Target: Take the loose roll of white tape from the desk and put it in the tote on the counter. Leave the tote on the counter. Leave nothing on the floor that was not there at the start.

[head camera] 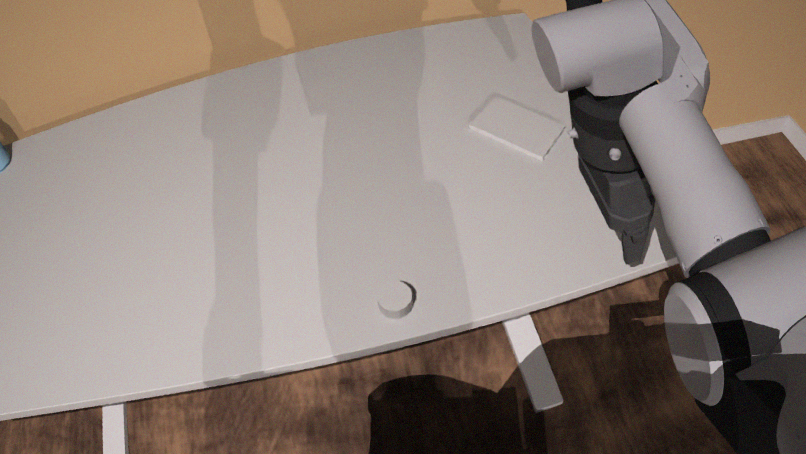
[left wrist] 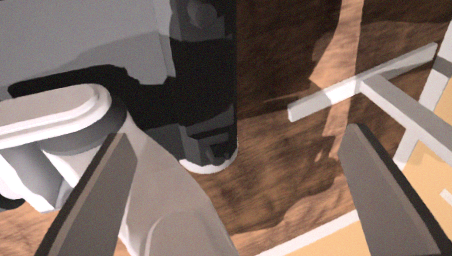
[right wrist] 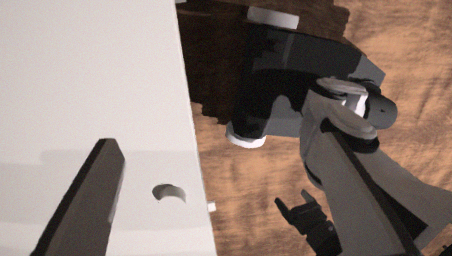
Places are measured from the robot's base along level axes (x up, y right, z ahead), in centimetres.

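Where they show: left gripper, fingertip midpoint: (left wrist: 235, 142) (right wrist: 289, 195); right gripper, fingertip midpoint: (head camera: 614, 223) (right wrist: 221, 148).
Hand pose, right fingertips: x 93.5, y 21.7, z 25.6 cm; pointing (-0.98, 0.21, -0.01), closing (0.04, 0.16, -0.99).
Note:
Each offset is from my right fingertips to the top centre of the thing. "pt": to the spot under its first point. Level surfaces: height alone.
The white tape roll @[dx -19.0, dy -27.1, dz +3.6 cm] (head camera: 396, 300) (right wrist: 172, 194) lies flat on the white desk @[dx -21.4 cm] (head camera: 141, 225) (right wrist: 75, 75), near its front edge. My right gripper (head camera: 632, 260) (right wrist: 221, 148) is open and empty, pointing down above the desk's right part, to the right of the roll in the head camera and apart from it. In the right wrist view, the roll shows low between the fingers, nearer the left one. My left gripper (left wrist: 235, 142) (right wrist: 289, 195) is open and empty, over the floor beside the robot's body. The tote and the counter do not show.
A flat white box-like item @[dx -20.5, dy -4.2, dz +39.4 cm] (head camera: 516, 128) lies on the desk near the right arm. Part of a blue object @[pt dx -18.6, dy -123.7, dz +42.6 cm] (head camera: 3, 158) shows at the left edge. Desk feet (head camera: 533, 363) (left wrist: 325, 99) stand on the wooden floor @[dx -93.4 cm] (head camera: 253, 411). A tan wall (head camera: 112, 50) rises behind the desk.

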